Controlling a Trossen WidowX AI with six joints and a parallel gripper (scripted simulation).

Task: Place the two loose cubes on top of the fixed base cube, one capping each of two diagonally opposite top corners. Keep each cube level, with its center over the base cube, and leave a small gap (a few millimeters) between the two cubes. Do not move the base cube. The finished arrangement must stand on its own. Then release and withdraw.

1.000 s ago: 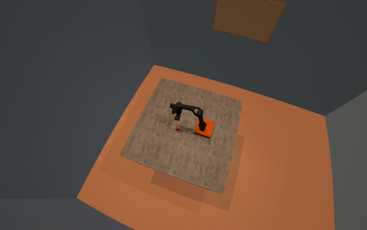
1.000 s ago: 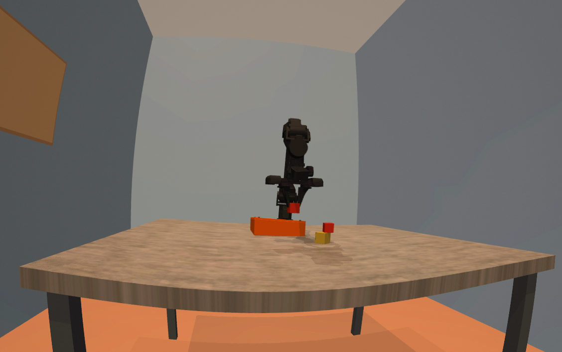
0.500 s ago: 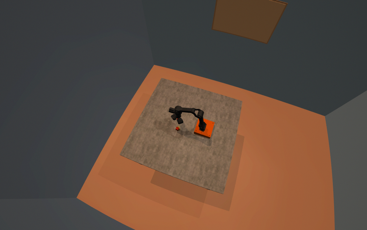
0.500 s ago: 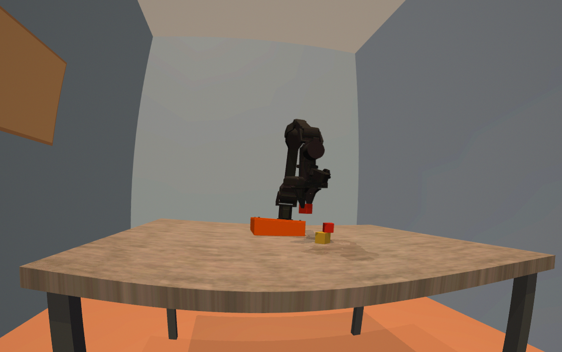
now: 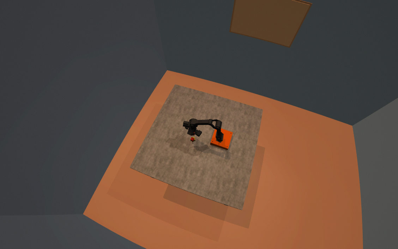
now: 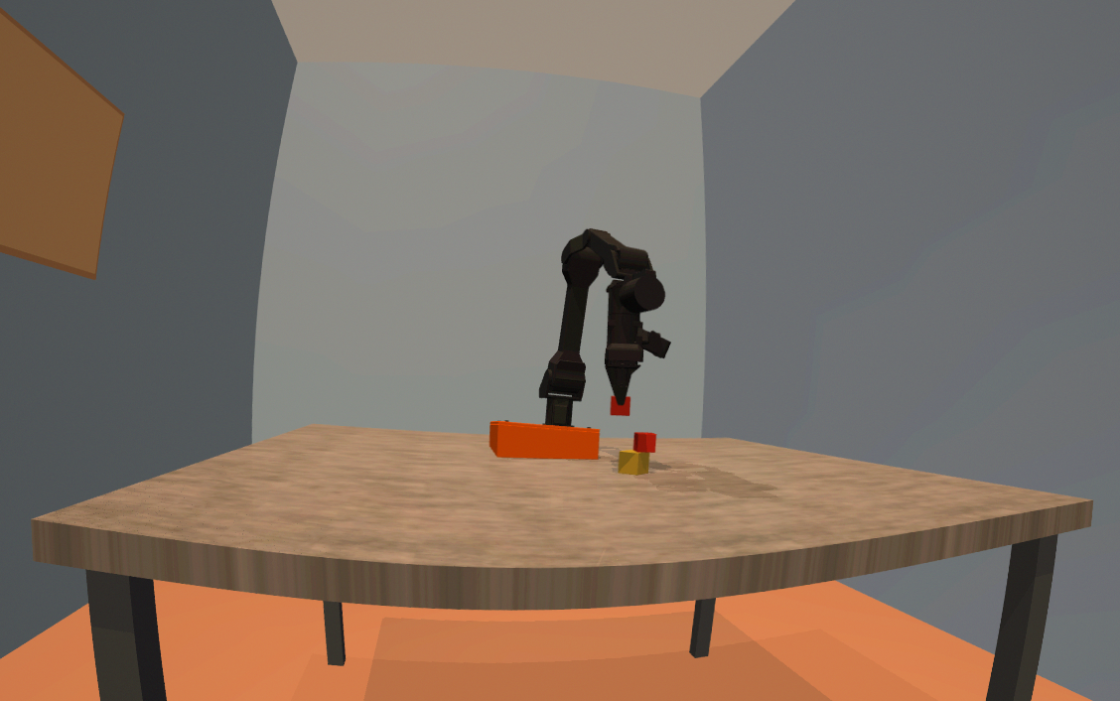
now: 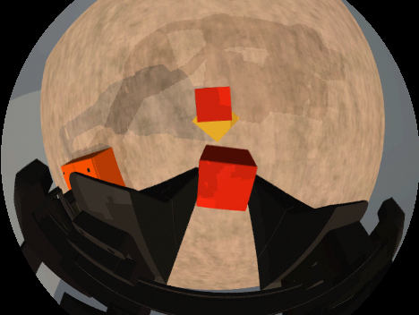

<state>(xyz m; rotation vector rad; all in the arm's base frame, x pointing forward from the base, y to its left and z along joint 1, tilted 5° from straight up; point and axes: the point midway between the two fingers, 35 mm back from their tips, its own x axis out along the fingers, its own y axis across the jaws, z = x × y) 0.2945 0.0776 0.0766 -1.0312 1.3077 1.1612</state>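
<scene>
Right now the yellow cube is 10 mm behind my gripper tip, 30 mm to the left of it and 100 mm below it.
</scene>
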